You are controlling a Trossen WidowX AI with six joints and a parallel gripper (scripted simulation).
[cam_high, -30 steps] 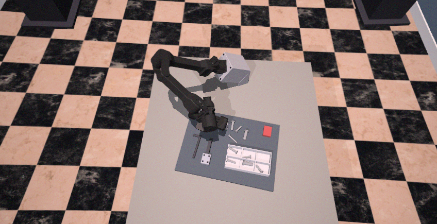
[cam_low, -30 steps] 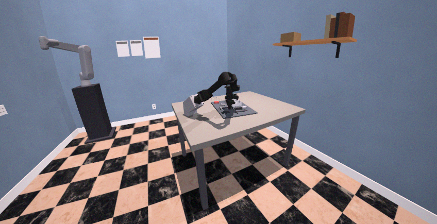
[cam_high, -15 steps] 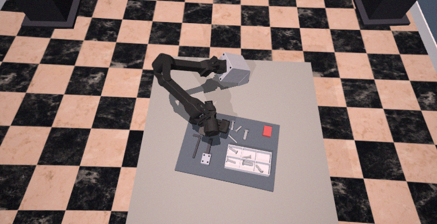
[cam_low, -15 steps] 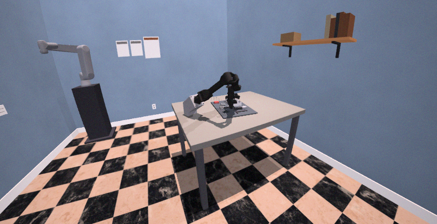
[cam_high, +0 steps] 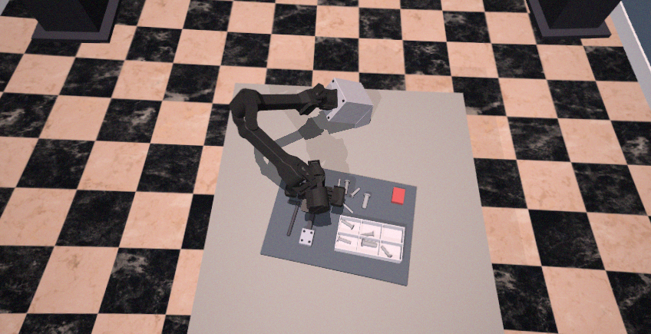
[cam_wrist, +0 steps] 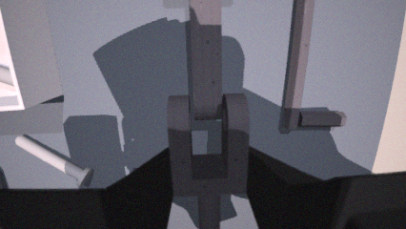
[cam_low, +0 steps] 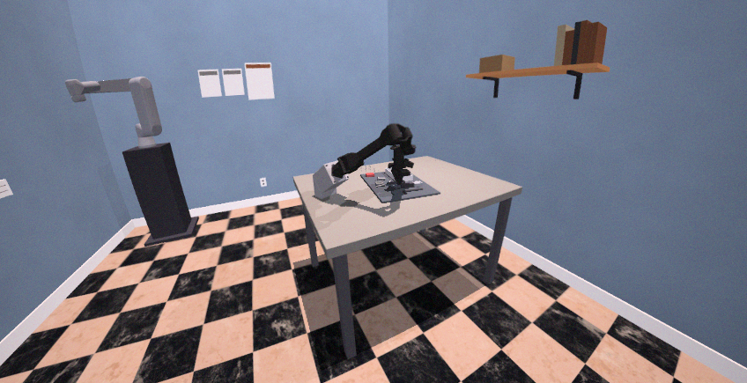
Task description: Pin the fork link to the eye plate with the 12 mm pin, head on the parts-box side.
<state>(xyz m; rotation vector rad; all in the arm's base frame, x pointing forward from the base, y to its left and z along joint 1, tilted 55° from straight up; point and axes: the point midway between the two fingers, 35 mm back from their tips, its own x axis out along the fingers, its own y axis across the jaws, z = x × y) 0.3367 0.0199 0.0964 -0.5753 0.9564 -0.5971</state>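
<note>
My gripper is now 3 cm above the dark fork link. Also, from my hand: dark l-shaped bar 2 cm ahead, 8 cm to the right, 6 cm below; eye plate 4 cm ahead, 1 cm to the right, 5 cm below; dark mat 5 cm ahead, 9 cm to the left, 7 cm below.
</note>
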